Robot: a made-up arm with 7 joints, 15 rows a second.
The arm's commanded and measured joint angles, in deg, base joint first. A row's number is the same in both.
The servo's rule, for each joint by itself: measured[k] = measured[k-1] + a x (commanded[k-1-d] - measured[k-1]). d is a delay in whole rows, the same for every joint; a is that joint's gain. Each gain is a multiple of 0.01, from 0.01 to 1. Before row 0 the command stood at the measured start. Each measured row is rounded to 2 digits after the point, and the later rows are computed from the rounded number. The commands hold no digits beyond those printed.
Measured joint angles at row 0:
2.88, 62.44, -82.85, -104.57, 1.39, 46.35, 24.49
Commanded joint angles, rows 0 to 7:
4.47, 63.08, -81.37, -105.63, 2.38, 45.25, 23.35
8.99, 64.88, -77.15, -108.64, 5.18, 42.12, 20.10
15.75, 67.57, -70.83, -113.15, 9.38, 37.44, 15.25
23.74, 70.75, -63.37, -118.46, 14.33, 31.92, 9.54
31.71, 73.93, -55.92, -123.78, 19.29, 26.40, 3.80
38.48, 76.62, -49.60, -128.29, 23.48, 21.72, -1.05
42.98, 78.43, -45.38, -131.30, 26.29, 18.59, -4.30
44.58, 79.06, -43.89, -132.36, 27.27, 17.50, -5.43
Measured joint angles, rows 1 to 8:
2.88, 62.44, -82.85, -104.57, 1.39, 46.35, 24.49
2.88, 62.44, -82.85, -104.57, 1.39, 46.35, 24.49
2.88, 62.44, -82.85, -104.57, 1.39, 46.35, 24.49
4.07, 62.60, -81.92, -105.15, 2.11, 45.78, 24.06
7.76, 63.17, -78.91, -107.07, 4.35, 43.88, 22.56
13.75, 64.27, -73.82, -110.41, 8.02, 40.53, 19.78
21.24, 65.89, -67.24, -114.84, 12.63, 36.05, 15.89
29.09, 67.90, -60.11, -119.76, 17.49, 31.03, 11.30
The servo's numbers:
d 3
a 0.75 0.25 0.63 0.55 0.73 0.52 0.38

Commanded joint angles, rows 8 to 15:
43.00, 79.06, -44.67, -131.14, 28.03, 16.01, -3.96
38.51, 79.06, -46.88, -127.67, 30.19, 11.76, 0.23
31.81, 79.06, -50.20, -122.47, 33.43, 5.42, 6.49
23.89, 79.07, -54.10, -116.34, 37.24, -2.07, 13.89
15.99, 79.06, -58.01, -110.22, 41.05, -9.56, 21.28
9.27, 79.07, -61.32, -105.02, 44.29, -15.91, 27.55
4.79, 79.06, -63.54, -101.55, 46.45, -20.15, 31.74
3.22, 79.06, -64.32, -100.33, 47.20, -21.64, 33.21
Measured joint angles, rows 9 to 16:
36.13, 70.08, -53.49, -124.45, 21.86, 26.19, 6.61
41.27, 72.17, -48.38, -128.22, 25.09, 22.24, 2.46
43.75, 73.89, -45.55, -130.50, 26.68, 19.78, -0.54
43.19, 75.18, -45.00, -130.85, 27.67, 17.82, -1.84
39.68, 76.15, -46.18, -129.10, 29.51, 14.67, -1.05
33.78, 76.88, -48.71, -125.45, 32.37, 9.86, 1.82
26.36, 77.43, -52.11, -120.44, 35.93, 3.66, 6.41
18.58, 77.84, -55.83, -114.82, 39.67, -3.21, 12.06

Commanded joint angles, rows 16 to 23:
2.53, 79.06, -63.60, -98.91, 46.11, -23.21, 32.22
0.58, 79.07, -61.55, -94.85, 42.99, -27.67, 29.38
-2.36, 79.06, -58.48, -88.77, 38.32, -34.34, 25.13
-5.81, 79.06, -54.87, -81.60, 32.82, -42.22, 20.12
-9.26, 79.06, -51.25, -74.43, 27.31, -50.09, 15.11
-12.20, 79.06, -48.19, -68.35, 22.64, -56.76, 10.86
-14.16, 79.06, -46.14, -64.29, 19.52, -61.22, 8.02
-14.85, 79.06, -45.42, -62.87, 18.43, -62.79, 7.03
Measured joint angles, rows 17 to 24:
11.60, 78.15, -59.29, -109.43, 43.04, -9.81, 17.95
6.49, 78.38, -61.97, -105.10, 45.53, -15.19, 23.19
4.04, 78.55, -63.45, -102.48, 46.75, -18.54, 27.00
2.91, 78.68, -63.54, -100.52, 46.28, -20.97, 28.98
1.16, 78.78, -62.29, -97.40, 43.88, -24.45, 29.13
-1.48, 78.85, -59.89, -92.65, 39.82, -29.59, 27.61
-4.73, 78.90, -56.73, -86.57, 34.71, -36.16, 24.76
-8.13, 78.94, -53.28, -79.89, 29.31, -43.40, 21.09

